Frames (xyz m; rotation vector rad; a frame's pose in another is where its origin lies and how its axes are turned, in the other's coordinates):
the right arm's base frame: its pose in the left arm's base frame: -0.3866 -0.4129 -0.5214 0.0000 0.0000 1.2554
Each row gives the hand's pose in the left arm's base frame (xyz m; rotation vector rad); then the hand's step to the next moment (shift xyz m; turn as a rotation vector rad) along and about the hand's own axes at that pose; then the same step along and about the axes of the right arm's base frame.
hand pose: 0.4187 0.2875 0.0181 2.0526 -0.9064 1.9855
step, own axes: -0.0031 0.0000 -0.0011 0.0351 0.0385 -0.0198
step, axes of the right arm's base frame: 0.0012 0.0012 -0.0028 -0.0427 0.0266 0.0240
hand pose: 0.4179 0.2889 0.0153 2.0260 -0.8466 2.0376
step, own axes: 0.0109 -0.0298 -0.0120 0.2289 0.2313 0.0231
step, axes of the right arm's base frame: 0.0270 0.0057 0.0197 -0.2881 0.0205 0.1516
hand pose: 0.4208 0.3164 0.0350 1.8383 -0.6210 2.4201
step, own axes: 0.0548 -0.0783 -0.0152 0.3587 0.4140 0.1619
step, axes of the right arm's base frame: 0.0597 0.0292 0.0704 -0.5052 -0.0921 0.2501
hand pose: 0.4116 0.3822 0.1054 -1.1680 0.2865 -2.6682
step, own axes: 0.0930 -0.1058 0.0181 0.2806 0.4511 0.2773
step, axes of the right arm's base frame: 0.0520 0.0807 0.1047 -0.4850 -0.2343 0.2627
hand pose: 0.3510 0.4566 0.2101 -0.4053 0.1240 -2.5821
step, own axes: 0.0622 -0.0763 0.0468 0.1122 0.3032 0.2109
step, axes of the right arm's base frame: 0.0093 0.0801 0.0733 -0.2675 -0.2123 0.1799
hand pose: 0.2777 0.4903 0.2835 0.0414 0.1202 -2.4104
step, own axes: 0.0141 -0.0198 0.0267 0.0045 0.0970 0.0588
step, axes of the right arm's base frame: -0.0047 0.0233 0.0272 -0.0577 -0.0834 0.0509
